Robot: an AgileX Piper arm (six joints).
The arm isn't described. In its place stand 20 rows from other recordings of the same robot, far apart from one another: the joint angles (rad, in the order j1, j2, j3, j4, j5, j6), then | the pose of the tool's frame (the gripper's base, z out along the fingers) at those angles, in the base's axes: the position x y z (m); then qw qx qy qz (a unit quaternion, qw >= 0).
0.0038 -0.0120 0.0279 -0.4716 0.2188 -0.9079 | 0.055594 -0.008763 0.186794 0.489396 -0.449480 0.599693 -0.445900
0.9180 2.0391 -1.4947 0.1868 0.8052 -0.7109 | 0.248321 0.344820 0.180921 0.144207 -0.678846 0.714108 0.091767
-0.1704 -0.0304 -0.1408 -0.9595 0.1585 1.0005 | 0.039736 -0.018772 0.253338 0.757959 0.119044 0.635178 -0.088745
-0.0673 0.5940 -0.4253 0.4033 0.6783 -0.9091 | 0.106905 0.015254 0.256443 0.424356 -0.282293 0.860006 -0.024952
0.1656 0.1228 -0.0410 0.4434 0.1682 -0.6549 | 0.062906 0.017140 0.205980 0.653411 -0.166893 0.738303 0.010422
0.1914 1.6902 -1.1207 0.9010 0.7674 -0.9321 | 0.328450 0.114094 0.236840 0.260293 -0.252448 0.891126 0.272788
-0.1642 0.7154 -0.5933 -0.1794 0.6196 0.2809 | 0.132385 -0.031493 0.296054 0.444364 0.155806 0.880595 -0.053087
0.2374 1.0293 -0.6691 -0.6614 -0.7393 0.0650 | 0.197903 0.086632 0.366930 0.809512 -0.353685 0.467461 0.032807
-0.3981 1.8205 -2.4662 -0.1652 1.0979 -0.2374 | 0.329569 -0.153055 0.539537 0.511252 0.076549 0.817379 -0.254269
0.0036 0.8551 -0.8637 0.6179 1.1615 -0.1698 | 0.133725 0.048846 0.343047 0.262151 -0.032588 0.923079 0.279536
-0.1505 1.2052 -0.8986 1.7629 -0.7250 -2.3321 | 0.236909 -0.095839 0.341358 0.402257 0.052536 0.800299 -0.441532
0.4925 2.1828 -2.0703 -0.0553 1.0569 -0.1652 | 0.431892 0.226784 0.267364 0.242896 -0.320214 0.915583 0.013100
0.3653 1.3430 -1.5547 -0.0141 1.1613 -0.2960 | 0.249061 0.093997 0.432578 0.346867 -0.304865 0.886970 0.004980
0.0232 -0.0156 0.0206 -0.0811 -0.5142 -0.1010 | 0.040335 0.004563 0.250671 0.881405 -0.063107 0.464745 -0.056176
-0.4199 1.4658 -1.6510 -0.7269 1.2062 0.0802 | 0.244277 -0.170933 0.444074 0.228447 0.203783 0.864115 -0.399487
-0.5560 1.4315 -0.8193 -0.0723 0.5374 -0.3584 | 0.228734 -0.146095 0.221988 0.214144 0.070134 0.965021 -0.134010
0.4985 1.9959 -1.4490 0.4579 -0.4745 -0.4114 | 0.426164 0.211058 0.270300 0.689983 -0.106730 0.708730 0.101161
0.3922 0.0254 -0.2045 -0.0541 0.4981 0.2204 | 0.040952 0.014395 0.235131 0.598994 -0.077822 0.780045 0.163341
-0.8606 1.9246 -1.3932 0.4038 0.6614 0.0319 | 0.285716 -0.298594 0.209356 0.269654 0.524726 0.805745 0.052185
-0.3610 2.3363 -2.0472 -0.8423 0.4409 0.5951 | 0.503404 -0.221031 0.229287 0.443171 0.151222 0.840819 -0.271577
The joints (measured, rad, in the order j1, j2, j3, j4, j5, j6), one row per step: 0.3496, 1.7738, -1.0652, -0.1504, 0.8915, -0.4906; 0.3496, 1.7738, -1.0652, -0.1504, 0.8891, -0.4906; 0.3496, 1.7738, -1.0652, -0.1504, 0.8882, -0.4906; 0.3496, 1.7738, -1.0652, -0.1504, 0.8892, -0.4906; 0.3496, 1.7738, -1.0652, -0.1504, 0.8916, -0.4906; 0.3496, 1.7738, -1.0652, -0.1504, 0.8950, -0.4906; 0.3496, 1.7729, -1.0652, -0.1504, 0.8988, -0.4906; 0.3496, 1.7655, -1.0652, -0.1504, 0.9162, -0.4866; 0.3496, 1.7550, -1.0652, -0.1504, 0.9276, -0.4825; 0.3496, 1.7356, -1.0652, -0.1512, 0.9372, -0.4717; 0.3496, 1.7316, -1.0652, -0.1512, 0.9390, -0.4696; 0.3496, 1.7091, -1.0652, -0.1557, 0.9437, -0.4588; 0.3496, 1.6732, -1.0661, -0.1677, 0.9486, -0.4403; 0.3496, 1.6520, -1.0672, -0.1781, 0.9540, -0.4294; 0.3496, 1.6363, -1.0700, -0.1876, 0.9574, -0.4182; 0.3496, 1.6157, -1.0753, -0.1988, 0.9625, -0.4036; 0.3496, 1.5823, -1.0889, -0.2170, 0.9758, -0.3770; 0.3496, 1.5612, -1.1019, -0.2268, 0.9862, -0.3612; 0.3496, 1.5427, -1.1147, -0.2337, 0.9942, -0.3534
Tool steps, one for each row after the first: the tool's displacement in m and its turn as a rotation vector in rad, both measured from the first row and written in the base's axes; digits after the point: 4 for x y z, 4 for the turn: 0.0002, 0.0001, 0.0000, 0.0010, -0.0022, 0.0003; 0.0003, 0.0001, 0.0000, 0.0014, -0.0030, 0.0004; 0.0002, 0.0001, 0.0000, 0.0010, -0.0021, 0.0003; 0.0000, 0.0000, 0.0000, 0.0000, 0.0001, 0.0000; -0.0003, -0.0001, 0.0000, -0.0015, 0.0031, -0.0004; -0.0006, -0.0003, 0.0003, -0.0028, 0.0057, -0.0009; -0.0024, -0.0011, 0.0025, -0.0072, 0.0140, -0.0070; -0.0039, -0.0017, 0.0058, -0.0080, 0.0141, -0.0125; -0.0058, -0.0026, 0.0118, -0.0048, 0.0033, -0.0239; -0.0061, -0.0027, 0.0130, -0.0040, 0.0010, -0.0262; -0.0078, -0.0037, 0.0200, -0.0004, -0.0182, -0.0352; -0.0102, -0.0056, 0.0313, 0.0034, -0.0535, -0.0480; -0.0119, -0.0070, 0.0381, 0.0023, -0.0738, -0.0544; -0.0127, -0.0081, 0.0437, 0.0015, -0.0921, -0.0614; -0.0138, -0.0094, 0.0513, 0.0020, -0.1167, -0.0715; -0.0155, -0.0116, 0.0648, 0.0033, -0.1573, -0.0922; -0.0164, -0.0128, 0.0744, 0.0064, -0.1847, -0.1060; -0.0172, -0.0138, 0.0832, 0.0107, -0.2098, -0.1130
